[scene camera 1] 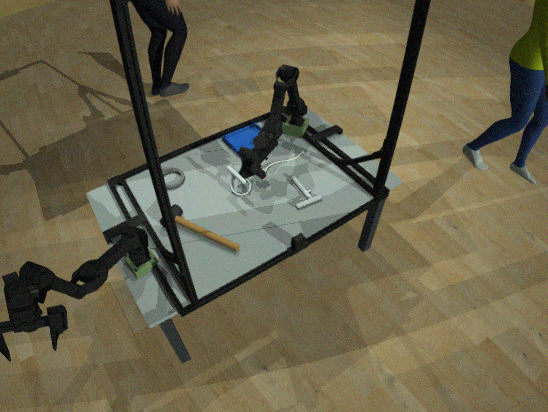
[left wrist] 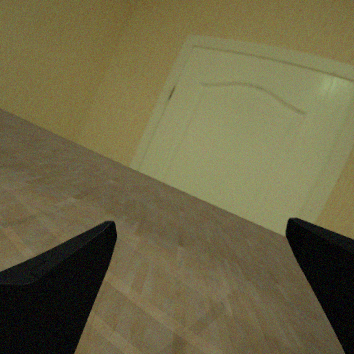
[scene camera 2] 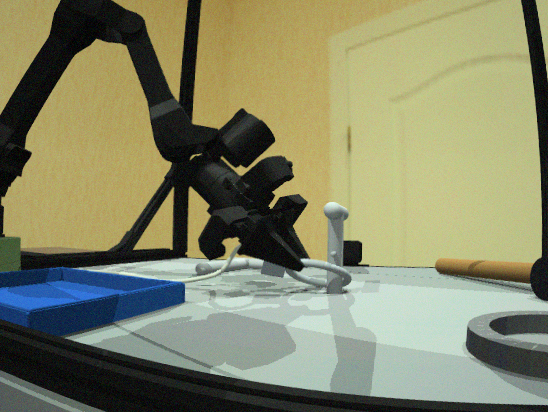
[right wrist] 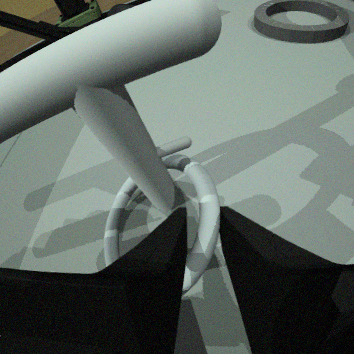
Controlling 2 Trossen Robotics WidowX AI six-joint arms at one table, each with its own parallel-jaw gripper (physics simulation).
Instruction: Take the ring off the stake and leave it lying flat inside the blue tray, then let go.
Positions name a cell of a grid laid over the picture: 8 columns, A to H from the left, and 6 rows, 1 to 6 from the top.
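My left gripper (scene camera 1: A6) is open and holds nothing, and the left wrist view gives me that same gripper (left wrist: E4) again. My right gripper (scene camera 2: E4) is here too, and in the right wrist view I find the gripper (right wrist: E4) as well. On the table rests a wooden-handled hammer (scene camera 2: H4), though in the left wrist view the hammer is out of frame. I also see a grey ring (scene camera 2: D4), and the right wrist view shows the ring (right wrist: E5) too.
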